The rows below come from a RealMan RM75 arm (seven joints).
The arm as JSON. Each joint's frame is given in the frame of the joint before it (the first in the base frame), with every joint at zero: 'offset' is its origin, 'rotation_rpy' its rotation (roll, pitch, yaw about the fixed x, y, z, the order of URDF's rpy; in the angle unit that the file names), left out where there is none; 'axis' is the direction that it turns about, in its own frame. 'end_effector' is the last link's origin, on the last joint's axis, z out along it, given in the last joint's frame.
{
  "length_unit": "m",
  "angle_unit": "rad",
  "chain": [
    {
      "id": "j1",
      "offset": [
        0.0,
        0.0,
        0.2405
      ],
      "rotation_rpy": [
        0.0,
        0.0,
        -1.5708
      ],
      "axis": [
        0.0,
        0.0,
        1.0
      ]
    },
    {
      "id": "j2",
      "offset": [
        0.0,
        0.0,
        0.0
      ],
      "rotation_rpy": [
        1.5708,
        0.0,
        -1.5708
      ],
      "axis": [
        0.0,
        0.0,
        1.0
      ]
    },
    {
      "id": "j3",
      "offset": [
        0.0,
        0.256,
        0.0
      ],
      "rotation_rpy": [
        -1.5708,
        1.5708,
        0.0
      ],
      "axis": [
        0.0,
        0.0,
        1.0
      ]
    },
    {
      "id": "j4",
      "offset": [
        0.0,
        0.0,
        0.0
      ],
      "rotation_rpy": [
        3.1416,
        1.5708,
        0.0
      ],
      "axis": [
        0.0,
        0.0,
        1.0
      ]
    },
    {
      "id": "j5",
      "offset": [
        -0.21,
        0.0,
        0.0
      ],
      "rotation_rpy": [
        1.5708,
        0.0,
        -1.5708
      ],
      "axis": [
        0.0,
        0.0,
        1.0
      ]
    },
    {
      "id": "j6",
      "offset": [
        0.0,
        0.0,
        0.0
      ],
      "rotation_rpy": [
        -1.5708,
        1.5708,
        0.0
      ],
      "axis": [
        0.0,
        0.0,
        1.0
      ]
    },
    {
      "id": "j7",
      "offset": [
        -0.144,
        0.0,
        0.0
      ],
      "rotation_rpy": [
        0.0,
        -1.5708,
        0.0
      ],
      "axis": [
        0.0,
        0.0,
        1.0
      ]
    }
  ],
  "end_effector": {
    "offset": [
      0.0,
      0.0,
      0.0
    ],
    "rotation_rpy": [
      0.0,
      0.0,
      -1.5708
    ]
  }
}
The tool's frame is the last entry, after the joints.
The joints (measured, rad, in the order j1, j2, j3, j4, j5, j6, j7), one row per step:
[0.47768 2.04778 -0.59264 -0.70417 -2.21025 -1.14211 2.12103]
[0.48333 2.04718 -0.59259 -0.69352 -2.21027 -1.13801 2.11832]
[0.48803 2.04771 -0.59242 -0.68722 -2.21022 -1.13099 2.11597]
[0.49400 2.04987 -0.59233 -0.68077 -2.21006 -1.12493 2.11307]
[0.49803 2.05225 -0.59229 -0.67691 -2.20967 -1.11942 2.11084]
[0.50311 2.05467 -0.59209 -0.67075 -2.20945 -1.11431 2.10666]
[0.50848 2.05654 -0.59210 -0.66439 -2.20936 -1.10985 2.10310]
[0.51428 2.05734 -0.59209 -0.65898 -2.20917 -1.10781 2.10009]
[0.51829 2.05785 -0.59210 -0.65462 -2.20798 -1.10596 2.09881]
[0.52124 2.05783 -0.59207 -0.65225 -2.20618 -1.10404 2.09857]
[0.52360 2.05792 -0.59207 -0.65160 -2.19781 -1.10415 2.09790]
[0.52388 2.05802 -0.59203 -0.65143 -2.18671 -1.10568 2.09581]
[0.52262 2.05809 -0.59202 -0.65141 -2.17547 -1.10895 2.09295]
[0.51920 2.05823 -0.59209 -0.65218 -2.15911 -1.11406 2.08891]
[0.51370 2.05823 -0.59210 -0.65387 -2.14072 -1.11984 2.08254]
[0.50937 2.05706 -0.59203 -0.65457 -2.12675 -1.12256 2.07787]
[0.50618 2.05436 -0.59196 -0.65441 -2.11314 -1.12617 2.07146]
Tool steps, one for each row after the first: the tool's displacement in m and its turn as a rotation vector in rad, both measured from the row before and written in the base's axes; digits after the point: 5 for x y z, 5 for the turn. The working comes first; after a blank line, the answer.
Tool pose at each row, in the base's axes (x y z in m, rotation vector in rad; the steps are taken from these numbers as rounded here):
[0.34952 0.35151 0.03801 -1.97949 1.55962 0.47212]
[0.34879 0.35251 0.03602 -1.98289 1.56189 0.47222]
[0.34817 0.35384 0.03476 -1.98261 1.56025 0.47201]
[0.34670 0.35536 0.03262 -1.98541 1.55864 0.47337]
[0.34560 0.35647 0.03097 -1.98646 1.55691 0.47466]
[0.34426 0.35759 0.02872 -1.99023 1.55501 0.47563]
[0.34285 0.35876 0.02659 -1.99448 1.55347 0.47641]
[0.34116 0.36012 0.02505 -2.00038 1.55103 0.47772]
[0.33998 0.36108 0.02393 -2.00317 1.55076 0.48013]
[0.33910 0.36205 0.02359 -2.00360 1.54989 0.48299]
[0.33749 0.36336 0.02382 -2.00308 1.54819 0.49450]
[0.33621 0.36410 0.02423 -2.00186 1.54692 0.50857]
[0.33530 0.36423 0.02460 -2.00132 1.54655 0.52237]
[0.33445 0.36395 0.02530 -1.99933 1.54660 0.54194]
[0.33408 0.36320 0.02641 -1.99656 1.54485 0.56254]
[0.33429 0.36276 0.02781 -1.99207 1.54290 0.57700]
[0.33437 0.36264 0.02967 -1.99011 1.53790 0.59008]

[-0.00073 0.00100 -0.00199 -0.00343 0.00202 0.00083]
[-0.00062 0.00133 -0.00126 0.00095 -0.00103 0.00056]
[-0.00147 0.00152 -0.00214 -0.00066 0.00073 0.00261]
[-0.00110 0.00111 -0.00165 0.00057 0.00021 0.00169]
[-0.00134 0.00112 -0.00225 -0.00131 0.00057 0.00318]
[-0.00141 0.00117 -0.00213 -0.00188 0.00074 0.00323]
[-0.00169 0.00136 -0.00154 -0.00240 0.00103 0.00467]
[-0.00118 0.00096 -0.00112 -0.00101 0.00208 0.00221]
[-0.00088 0.00097 -0.00034 0.00105 0.00152 0.00131]
[-0.00161 0.00131 0.00023 0.00482 0.00648 0.00322]
[-0.00128 0.00074 0.00041 0.00584 0.00821 0.00324]
[-0.00091 0.00013 0.00037 0.00478 0.00866 0.00315]
[-0.00085 -0.00028 0.00070 0.00723 0.01234 0.00354]
[-0.00037 -0.00075 0.00111 0.00889 0.01203 0.00419]
[0.00021 -0.00044 0.00140 0.00828 0.00760 0.00186]
[0.00008 -0.00012 0.00186 0.00773 0.00577 0.00432]

